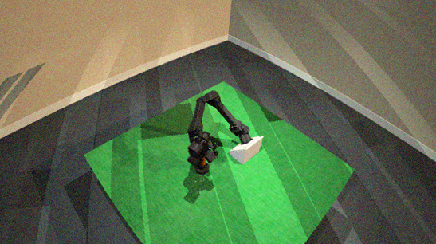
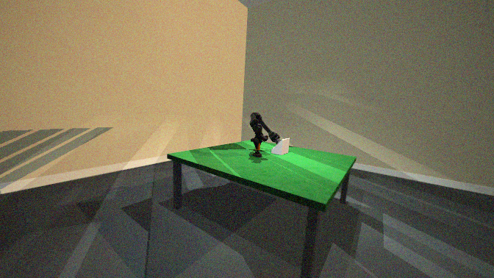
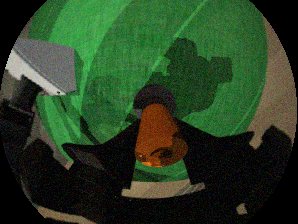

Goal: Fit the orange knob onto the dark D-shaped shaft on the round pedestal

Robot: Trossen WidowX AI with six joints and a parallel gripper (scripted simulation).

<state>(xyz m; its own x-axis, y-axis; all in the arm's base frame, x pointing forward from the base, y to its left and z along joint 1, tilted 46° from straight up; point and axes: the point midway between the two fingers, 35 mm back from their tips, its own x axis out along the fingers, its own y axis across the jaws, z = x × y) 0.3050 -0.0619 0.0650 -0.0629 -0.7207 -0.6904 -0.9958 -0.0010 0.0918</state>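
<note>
Now: the orange knob 20 mm above my gripper tip. Also, from my gripper tip: round pedestal 40 mm below.
</note>
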